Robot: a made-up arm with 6 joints.
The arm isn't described. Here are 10 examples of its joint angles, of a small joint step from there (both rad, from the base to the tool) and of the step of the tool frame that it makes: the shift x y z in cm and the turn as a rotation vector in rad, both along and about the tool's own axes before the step.
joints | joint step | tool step
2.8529 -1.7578 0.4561 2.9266 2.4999 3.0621 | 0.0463 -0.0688 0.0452 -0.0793 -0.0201 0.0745 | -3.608 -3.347 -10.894 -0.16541 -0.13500 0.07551
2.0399 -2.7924 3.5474 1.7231 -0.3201 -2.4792 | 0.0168 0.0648 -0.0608 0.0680 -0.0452 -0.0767 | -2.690 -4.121 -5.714 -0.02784 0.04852 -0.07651
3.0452 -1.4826 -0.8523 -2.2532 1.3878 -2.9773 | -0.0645 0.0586 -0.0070 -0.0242 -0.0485 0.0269 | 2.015 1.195 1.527 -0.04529 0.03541 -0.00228
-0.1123 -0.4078 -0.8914 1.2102 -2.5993 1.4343 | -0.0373 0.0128 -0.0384 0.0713 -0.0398 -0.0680 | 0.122 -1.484 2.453 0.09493 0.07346 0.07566
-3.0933 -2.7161 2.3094 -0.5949 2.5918 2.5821 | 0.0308 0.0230 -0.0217 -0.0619 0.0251 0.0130 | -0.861 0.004 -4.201 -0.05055 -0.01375 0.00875
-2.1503 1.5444 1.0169 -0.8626 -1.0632 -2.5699 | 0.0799 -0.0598 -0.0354 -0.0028 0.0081 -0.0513 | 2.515 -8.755 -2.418 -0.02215 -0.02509 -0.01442
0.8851 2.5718 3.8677 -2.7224 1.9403 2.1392 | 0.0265 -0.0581 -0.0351 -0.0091 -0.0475 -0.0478 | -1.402 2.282 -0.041 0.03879 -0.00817 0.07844
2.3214 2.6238 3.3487 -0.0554 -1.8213 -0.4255 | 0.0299 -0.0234 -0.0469 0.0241 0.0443 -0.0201 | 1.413 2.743 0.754 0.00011 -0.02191 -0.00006
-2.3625 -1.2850 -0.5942 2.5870 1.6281 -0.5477 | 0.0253 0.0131 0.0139 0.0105 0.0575 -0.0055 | -0.427 -0.383 -0.123 -0.01197 -0.05927 0.03151
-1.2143 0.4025 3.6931 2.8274 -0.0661 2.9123 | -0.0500 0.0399 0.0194 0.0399 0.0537 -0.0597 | -2.416 1.651 -1.587 0.02832 0.09569 0.01883
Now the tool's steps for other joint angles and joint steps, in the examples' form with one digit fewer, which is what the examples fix.
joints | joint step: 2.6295 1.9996 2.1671 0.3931 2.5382 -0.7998 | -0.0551 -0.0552 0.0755 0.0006 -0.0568 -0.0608
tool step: 4.93 -11.23 2.66 0.0127 0.0359 0.0915
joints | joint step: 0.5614 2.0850 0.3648 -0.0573 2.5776 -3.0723 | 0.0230 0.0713 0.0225 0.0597 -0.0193 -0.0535
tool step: -4.63 -0.37 -1.32 0.1198 -0.0658 -0.0520
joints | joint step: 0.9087 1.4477 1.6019 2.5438 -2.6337 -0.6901 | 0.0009 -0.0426 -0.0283 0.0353 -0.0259 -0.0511
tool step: 1.08 -0.30 2.50 0.0861 0.0222 -0.0314
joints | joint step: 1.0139 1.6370 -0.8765 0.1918 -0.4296 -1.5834 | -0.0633 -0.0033 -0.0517 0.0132 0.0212 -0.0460
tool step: 2.02 -2.95 -0.88 0.0421 0.0640 -0.0183
